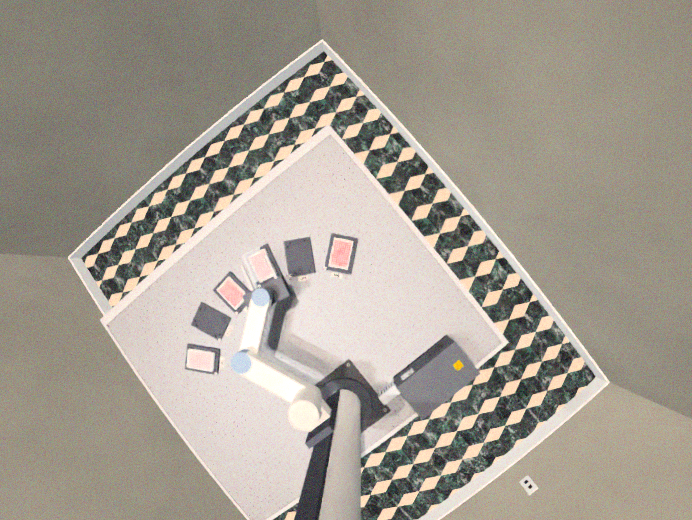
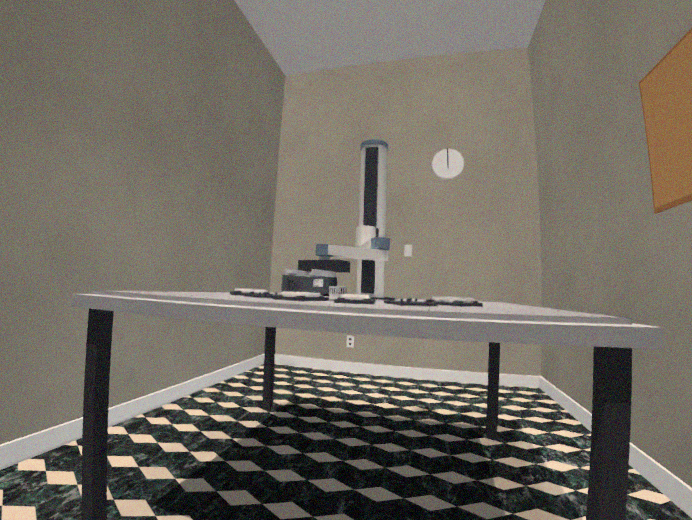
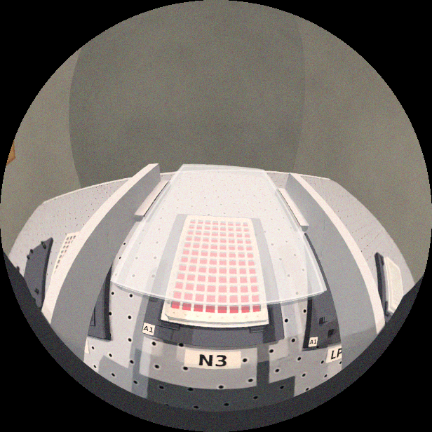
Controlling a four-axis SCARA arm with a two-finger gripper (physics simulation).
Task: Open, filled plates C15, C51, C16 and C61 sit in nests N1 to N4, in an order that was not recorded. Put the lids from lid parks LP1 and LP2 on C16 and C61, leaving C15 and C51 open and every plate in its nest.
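Frame: origin at the arm's base, x ahead, y left, z up, level; metres.
Where they show: gripper, between the fingertips: (image 1: 253,259) (image 2: 298,271); arm's base, origin of its link: (image 1: 344,403).
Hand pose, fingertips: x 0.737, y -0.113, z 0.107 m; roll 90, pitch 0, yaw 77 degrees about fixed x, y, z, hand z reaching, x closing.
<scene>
Things, the pixels of their top centre, and the offset from my fingertips. "spot": a spot on its surface instead. Level surfaces: height alone.
- N3, centre of its top: (image 2: 301,292) (image 1: 261,265) dx -0.023, dy +0.006, dz -0.069 m
- Lid park LP1, centre of its top: (image 2: 271,292) (image 1: 298,256) dx -0.097, dy -0.148, dz -0.075 m
- open red-welled plate, centre of its top: (image 2: 356,294) (image 1: 231,293) dx -0.033, dy +0.193, dz -0.069 m
- Lid park LP2, centre of its top: (image 2: 409,298) (image 1: 209,321) dx -0.067, dy +0.364, dz -0.075 m
- far-left plate, centre of its top: (image 2: 452,297) (image 1: 199,360) dx -0.178, dy +0.509, dz -0.066 m
- table, height of its surface: dz -0.094 m
- dark grey control box, a spot on its surface: (image 1: 436,377) spot: dx -0.840, dy -0.289, dz +0.021 m
My gripper (image 1: 261,263) (image 3: 224,176) is shut on a clear lid (image 3: 222,185), held level above nest N3, apart from the plate. The open plate in N3 (image 3: 215,316) (image 2: 302,294) has red wells and shows through the lid; its code is not legible. Lid park LP1 (image 1: 300,257) (image 3: 325,320) is empty. Beyond it, a red-welled plate (image 1: 341,253) (image 3: 394,285) sits in N4. Left of N3, another open red-welled plate (image 1: 231,291) sits in N2. Lid park LP2 (image 1: 210,320) (image 2: 411,301) is empty. The far-left plate (image 1: 201,358) in N1 looks paler, as if lidded.
The arm's column (image 2: 370,184) stands at the back of the table (image 1: 358,318). A dark grey control box (image 1: 436,377) lies beside the base, with a cable between them. The neighbouring nests and parks stand close on both sides of N3 in an arc.
</scene>
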